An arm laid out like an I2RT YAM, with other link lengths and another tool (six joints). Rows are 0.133 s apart.
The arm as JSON. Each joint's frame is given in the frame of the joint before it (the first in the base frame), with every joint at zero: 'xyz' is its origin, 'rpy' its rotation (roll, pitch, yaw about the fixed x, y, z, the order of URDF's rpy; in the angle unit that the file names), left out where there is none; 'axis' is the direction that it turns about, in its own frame. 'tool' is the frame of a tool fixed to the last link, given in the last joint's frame.
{
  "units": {
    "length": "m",
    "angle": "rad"
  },
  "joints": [
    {
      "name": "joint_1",
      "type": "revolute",
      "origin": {
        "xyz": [
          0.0,
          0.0,
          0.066
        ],
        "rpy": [
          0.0,
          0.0,
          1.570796
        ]
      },
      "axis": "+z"
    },
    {
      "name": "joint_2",
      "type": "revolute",
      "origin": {
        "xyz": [
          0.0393,
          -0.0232,
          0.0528
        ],
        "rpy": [
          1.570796,
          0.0,
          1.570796
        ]
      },
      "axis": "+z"
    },
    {
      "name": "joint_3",
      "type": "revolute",
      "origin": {
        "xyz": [
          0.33,
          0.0,
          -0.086
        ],
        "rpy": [
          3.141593,
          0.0,
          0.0
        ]
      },
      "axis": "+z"
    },
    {
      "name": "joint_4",
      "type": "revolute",
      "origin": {
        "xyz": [
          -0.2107,
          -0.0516,
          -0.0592
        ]
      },
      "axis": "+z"
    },
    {
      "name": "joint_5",
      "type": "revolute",
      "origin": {
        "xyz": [
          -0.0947,
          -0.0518,
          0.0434
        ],
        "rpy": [
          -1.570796,
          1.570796,
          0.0
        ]
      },
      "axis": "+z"
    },
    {
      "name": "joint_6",
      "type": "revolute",
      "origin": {
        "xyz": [
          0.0,
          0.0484,
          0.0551
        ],
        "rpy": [
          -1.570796,
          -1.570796,
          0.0
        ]
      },
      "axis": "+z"
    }
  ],
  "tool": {
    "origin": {
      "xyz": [
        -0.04,
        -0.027,
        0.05
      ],
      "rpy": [
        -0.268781,
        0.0,
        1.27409
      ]
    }
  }
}
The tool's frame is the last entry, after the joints.
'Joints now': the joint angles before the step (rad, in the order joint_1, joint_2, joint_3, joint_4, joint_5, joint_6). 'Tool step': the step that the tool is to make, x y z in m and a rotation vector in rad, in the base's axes. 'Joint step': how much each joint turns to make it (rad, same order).
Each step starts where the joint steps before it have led.
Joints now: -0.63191, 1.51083, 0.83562, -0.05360, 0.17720, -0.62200
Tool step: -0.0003, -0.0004, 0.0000, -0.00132, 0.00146, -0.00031
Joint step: -0.00153, 0.00017, 0.00020, -0.00003, 0.00037, -0.00229
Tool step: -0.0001, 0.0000, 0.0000, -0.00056, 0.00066, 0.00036
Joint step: -0.00027, -0.00024, -0.00017, -0.00008, 0.00009, -0.00106
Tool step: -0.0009, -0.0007, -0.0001, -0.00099, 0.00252, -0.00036
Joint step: -0.00370, -0.00040, -0.00003, -0.00111, -0.00096, -0.00400
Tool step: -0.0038, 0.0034, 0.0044, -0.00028, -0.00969, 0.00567
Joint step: -0.00107, -0.02288, -0.00444, -0.01043, -0.00872, -0.00033
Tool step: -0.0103, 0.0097, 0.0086, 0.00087, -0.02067, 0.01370
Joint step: -0.00059, -0.05823, -0.01760, -0.02464, -0.01933, 0.00050
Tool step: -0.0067, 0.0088, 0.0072, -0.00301, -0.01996, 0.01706
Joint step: 0.00429, -0.04625, -0.01345, -0.01483, -0.01586, -0.00095
